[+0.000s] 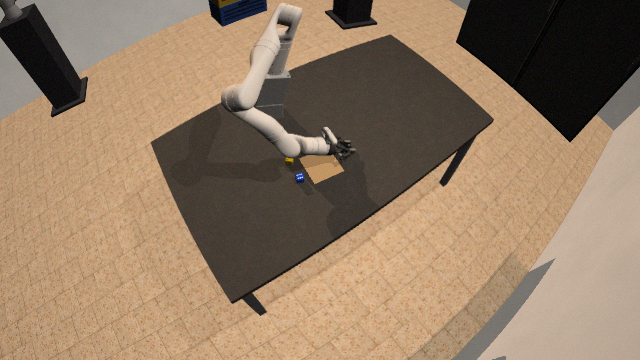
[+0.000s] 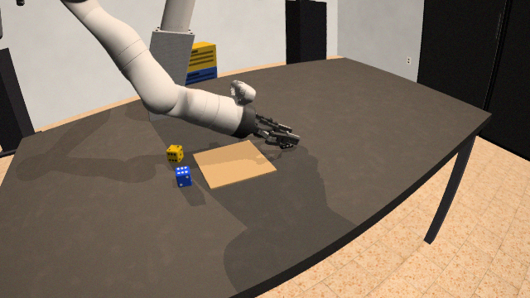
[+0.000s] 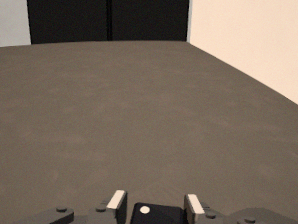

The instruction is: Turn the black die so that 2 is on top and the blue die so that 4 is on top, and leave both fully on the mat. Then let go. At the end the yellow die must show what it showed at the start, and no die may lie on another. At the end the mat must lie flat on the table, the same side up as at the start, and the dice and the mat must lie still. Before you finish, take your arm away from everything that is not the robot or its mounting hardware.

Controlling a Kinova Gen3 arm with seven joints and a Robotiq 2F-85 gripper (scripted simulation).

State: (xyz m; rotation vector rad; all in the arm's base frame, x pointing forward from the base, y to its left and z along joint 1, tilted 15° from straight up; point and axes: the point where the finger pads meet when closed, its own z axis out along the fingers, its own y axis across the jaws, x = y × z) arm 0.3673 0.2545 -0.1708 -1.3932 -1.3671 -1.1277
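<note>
Now: hand 10 mm to the left of the black die and 10 mm above it. Also, from my hand: blue die: 50 mm ahead, 250 mm to the right, 10 mm below; then yellow die: 40 mm behind, 260 mm to the right, 10 mm below; then tan mat: 20 mm ahead, 140 mm to the right, 20 mm below.
</note>
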